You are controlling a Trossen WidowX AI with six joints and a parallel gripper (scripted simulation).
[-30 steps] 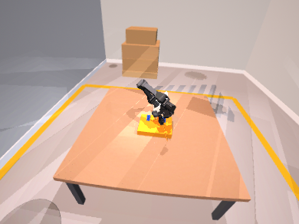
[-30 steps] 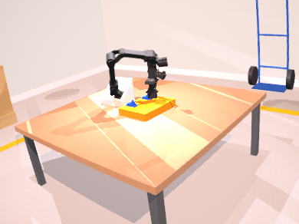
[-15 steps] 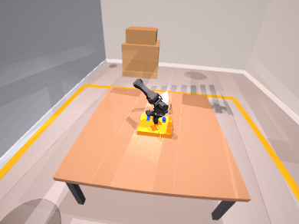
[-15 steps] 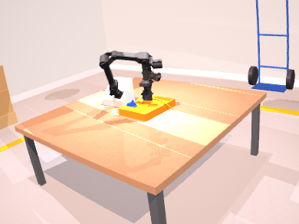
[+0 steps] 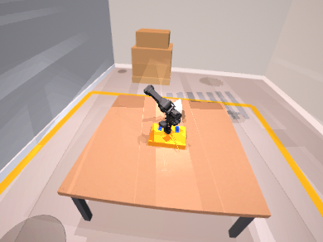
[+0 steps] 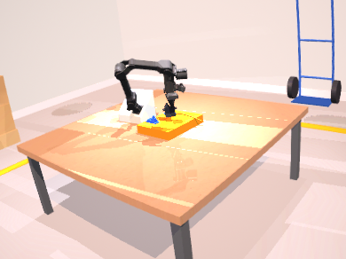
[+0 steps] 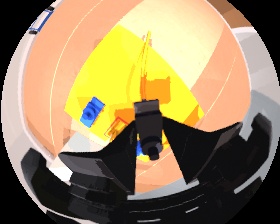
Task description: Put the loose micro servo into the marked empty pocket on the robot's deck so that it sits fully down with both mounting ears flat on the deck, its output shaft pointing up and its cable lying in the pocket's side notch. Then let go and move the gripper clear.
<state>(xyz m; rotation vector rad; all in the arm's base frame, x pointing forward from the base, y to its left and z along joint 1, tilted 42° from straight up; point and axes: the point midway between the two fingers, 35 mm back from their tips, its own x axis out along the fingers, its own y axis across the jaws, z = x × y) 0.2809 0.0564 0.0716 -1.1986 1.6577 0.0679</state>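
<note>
The orange-yellow deck lies 100 mm below my gripper tip and 10 mm ahead of it.
</note>
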